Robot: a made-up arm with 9 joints. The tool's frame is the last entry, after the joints.
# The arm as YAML. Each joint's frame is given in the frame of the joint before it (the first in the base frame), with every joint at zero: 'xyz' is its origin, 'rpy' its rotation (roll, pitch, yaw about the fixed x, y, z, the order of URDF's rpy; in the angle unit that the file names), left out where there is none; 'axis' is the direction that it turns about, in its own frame. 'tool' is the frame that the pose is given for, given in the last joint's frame.
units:
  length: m
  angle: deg
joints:
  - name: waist
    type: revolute
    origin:
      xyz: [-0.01, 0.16, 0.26]
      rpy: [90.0, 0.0, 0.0]
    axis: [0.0, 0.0, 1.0]
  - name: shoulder
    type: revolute
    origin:
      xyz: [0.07, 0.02, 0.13]
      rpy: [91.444, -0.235, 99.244]
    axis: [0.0, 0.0, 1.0]
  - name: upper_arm
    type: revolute
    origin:
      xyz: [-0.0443, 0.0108, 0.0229]
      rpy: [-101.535, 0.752, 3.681]
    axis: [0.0, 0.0, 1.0]
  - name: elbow
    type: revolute
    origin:
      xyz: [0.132, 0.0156, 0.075]
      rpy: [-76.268, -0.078, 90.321]
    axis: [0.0, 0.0, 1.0]
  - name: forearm
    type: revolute
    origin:
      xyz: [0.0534, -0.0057, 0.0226]
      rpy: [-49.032, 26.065, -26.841]
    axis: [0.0, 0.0, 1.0]
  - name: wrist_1
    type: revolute
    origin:
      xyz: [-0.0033, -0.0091, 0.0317]
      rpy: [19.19, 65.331, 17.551]
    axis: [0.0, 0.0, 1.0]
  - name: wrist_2
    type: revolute
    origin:
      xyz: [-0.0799, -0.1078, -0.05]
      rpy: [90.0, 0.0, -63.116]
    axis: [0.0, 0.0, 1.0]
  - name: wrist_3
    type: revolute
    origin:
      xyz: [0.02, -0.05, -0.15]
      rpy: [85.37, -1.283, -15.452]
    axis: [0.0, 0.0, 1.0]
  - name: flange
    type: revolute
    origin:
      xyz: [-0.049, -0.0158, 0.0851]
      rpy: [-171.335, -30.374, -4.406]
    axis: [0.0, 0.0, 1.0]
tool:
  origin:
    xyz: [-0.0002, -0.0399, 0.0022]
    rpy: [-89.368, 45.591, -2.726]
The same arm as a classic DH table. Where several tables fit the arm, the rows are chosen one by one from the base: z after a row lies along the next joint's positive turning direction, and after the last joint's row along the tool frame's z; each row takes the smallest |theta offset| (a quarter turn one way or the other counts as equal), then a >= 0, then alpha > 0; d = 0 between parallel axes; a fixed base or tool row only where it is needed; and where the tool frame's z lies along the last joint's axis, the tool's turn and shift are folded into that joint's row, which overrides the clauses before.
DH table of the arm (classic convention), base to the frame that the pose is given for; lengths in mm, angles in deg. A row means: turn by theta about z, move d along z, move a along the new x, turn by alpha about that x. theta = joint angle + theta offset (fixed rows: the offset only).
base (fixed): d 260; theta0 0; a -10; alpha 90
waist: d -28.2; theta0 -80.75; a -8.5; alpha -91.44
shoulder: d 98; theta0 4.07; a 43.5; alpha 101.53
upper_arm: d 121.3; theta0 -88.89; a 14.8; alpha -76.27
elbow: d -139.4; theta0 -47.8; a 40.1; alpha -53.92
forearm: d 77; theta0 -60.47; a 9.3; alpha -66.78
wrist_1: d -53; theta0 35.47; a 60; alpha 90
wrist_2: d -33.5; theta0 -15.56; a 32.7; alpha 85.37
wrist_3: d 44.3; theta0 -76.35; a 4.9; alpha -148.53
flange: d -95.6; theta0 -78.76; a 2; alpha -89.56
tool (fixed): d -39.9; theta0 45.59; a 0; alpha 0

